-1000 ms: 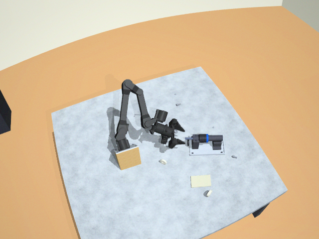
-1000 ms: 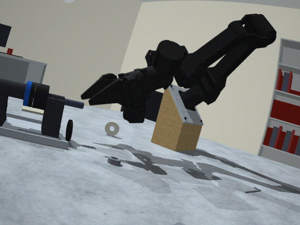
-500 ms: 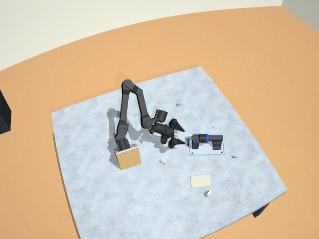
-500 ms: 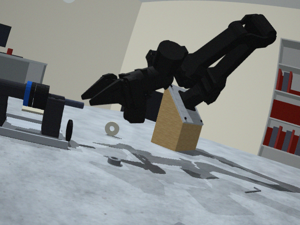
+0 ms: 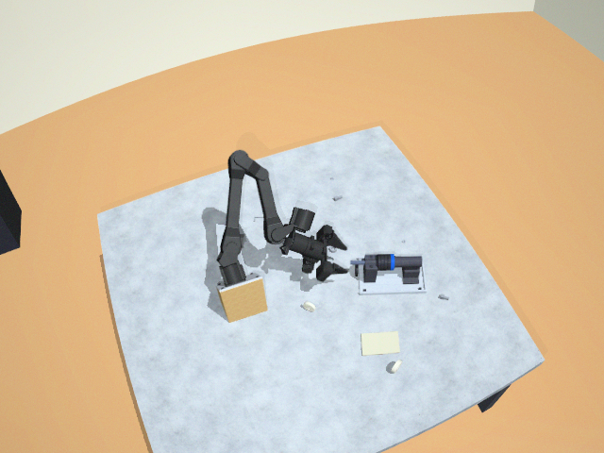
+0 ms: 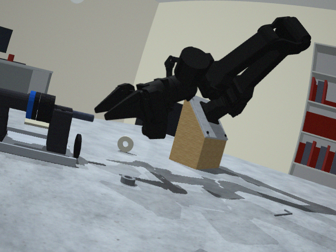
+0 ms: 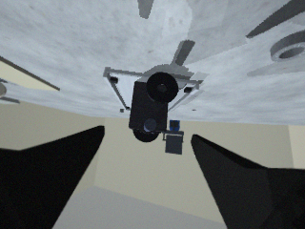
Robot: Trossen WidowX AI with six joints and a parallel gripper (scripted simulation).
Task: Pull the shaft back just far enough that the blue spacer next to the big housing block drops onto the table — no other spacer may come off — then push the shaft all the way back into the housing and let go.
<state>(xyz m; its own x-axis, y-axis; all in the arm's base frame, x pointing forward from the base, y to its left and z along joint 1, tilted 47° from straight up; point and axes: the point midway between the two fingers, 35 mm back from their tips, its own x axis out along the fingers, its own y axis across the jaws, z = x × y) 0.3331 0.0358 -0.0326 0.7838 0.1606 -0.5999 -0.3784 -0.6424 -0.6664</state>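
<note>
My gripper tip is now 7 cm above the black disc and 4 cm short of it. The rest, counted from my gripper tip: grey ring (12 cm to the left, 9 cm below); blue spacer (14 cm ahead, 5 cm to the right, 1 cm below); dark shaft (10 cm ahead, 4 cm to the right, 1 cm below).
</note>
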